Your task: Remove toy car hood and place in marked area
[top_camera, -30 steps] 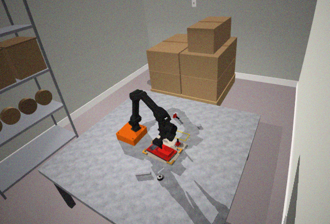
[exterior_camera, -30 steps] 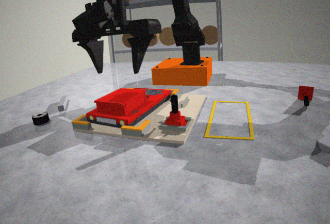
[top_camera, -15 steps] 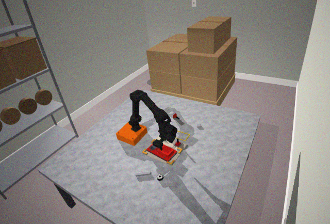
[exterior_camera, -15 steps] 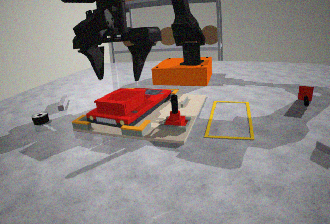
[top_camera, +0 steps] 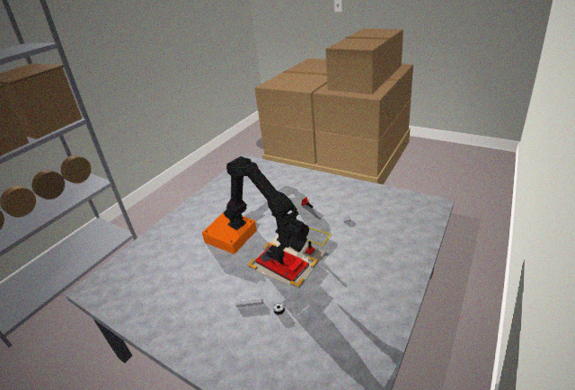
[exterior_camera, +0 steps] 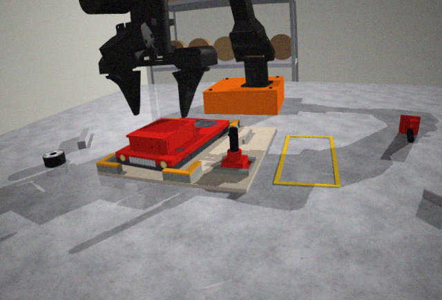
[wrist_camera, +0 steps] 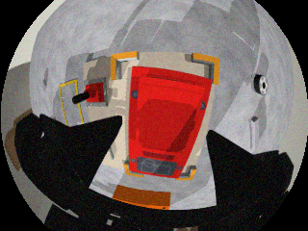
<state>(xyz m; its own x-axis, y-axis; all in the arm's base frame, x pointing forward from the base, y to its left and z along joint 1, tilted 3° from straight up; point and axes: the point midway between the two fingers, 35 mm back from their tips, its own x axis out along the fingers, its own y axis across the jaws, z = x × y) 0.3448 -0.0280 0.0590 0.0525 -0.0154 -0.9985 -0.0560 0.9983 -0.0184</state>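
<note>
My gripper tip is now 3 cm above the hood. The rest, counted from my gripper tip: black wheel (18 cm to the right, 10 cm ahead, 6 cm below).
</note>
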